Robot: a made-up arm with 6 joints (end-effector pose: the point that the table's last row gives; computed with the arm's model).
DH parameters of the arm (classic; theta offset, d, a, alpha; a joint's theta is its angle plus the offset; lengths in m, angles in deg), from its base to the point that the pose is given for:
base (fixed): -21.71 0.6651 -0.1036 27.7
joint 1: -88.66 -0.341 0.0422 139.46
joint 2: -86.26 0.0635 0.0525 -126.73
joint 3: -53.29 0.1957 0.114 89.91
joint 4: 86.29 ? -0.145 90
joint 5: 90 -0.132 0.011 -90
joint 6: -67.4 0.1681 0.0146 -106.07
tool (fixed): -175.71 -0.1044 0 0
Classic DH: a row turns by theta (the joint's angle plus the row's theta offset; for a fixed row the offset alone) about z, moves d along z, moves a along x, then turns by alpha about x.
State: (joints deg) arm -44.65 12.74 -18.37 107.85 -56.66 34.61
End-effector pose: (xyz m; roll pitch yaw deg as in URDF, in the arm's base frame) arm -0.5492 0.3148 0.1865 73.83 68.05 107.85
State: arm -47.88 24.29 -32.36 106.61 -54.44 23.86
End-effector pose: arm -0.5303 0.4243 0.3548 87.16 50.90 102.81
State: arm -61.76 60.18 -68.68 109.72 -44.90 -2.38
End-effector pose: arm -0.0755 0.5561 0.7033 127.19 32.70 66.60
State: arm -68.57 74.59 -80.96 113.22 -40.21 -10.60
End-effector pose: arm 0.1510 0.4724 0.7117 142.36 37.73 51.54
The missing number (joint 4, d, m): 0.0479
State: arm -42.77 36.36 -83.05 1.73 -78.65 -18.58
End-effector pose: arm 0.0997 0.2051 0.4048 63.34 24.89 -62.50
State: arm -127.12 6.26 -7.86 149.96 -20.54 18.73
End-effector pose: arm -0.3825 0.7146 0.4516 112.01 59.22 123.84
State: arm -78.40 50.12 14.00 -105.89 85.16 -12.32
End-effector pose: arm -0.4034 0.0966 0.4395 -14.26 -25.99 179.29
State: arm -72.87 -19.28 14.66 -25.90 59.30 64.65
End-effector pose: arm 0.0260 0.1400 0.3216 31.23 27.26 -108.86
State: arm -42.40 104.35 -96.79 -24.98 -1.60 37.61
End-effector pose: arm -0.1718 0.1475 0.2141 -58.05 -9.16 166.68
